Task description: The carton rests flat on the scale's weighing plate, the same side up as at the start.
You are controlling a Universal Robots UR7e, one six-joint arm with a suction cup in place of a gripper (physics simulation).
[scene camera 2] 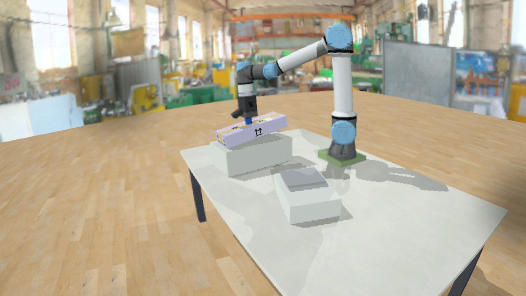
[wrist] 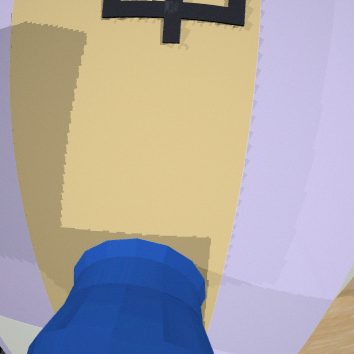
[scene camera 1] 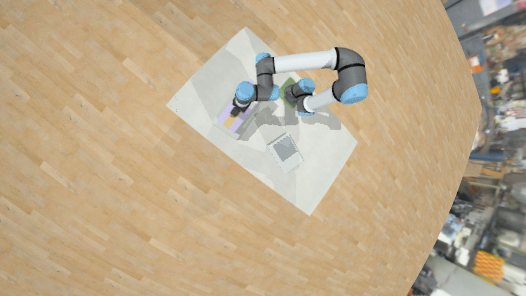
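Where they show: hand at its tool point: (scene camera 2: 249, 125) (wrist: 140, 259); arm's base at its link origin: (scene camera 2: 342, 154) (scene camera 1: 292, 94).
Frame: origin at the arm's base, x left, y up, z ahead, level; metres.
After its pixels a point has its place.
Note:
The lilac carton (scene camera 1: 239, 125) @(x -0.185, y 0.157, z 0.495 m) (scene camera 2: 272, 127) @(x -0.181, y 0.151, z 0.308 m) (wrist: 290, 150) with tan tape hangs tilted over a pale block (scene camera 2: 260, 156) @(x -0.150, y 0.032, z 0.397 m). In scene camera 2 its right end is raised above the block and its left end is lower, close to the block's top; whether it touches there is unclear. The upright arrows show on its side. My blue suction cup (scene camera 2: 248, 121) (wrist: 140, 260) is on the carton's taped top face and holds it; the arm hides the cup in scene camera 1. The scale (scene camera 1: 292, 163) @(x 0.318, y 0.039, z 0.463 m) (scene camera 2: 315, 204) @(x 0.355, y 0.034, z 0.479 m) stands apart from the carton, its grey weighing plate (scene camera 1: 285, 148) @(x 0.191, y 0.058, z 0.408 m) (scene camera 2: 302, 179) @(x 0.217, y 0.058, z 0.429 m) bare.
The pale table (scene camera 1: 320, 175) @(x 0.664, y -0.029, z 0.381 m) (scene camera 2: 400, 240) @(x 0.628, y -0.028, z 0.348 m) carries the block, the scale and the arm's green base plate (scene camera 2: 360, 157) @(x 0.084, y -0.007, z -0.056 m). The block is taller than the scale and stands near a table edge. The arm's base is behind the scale in scene camera 2.

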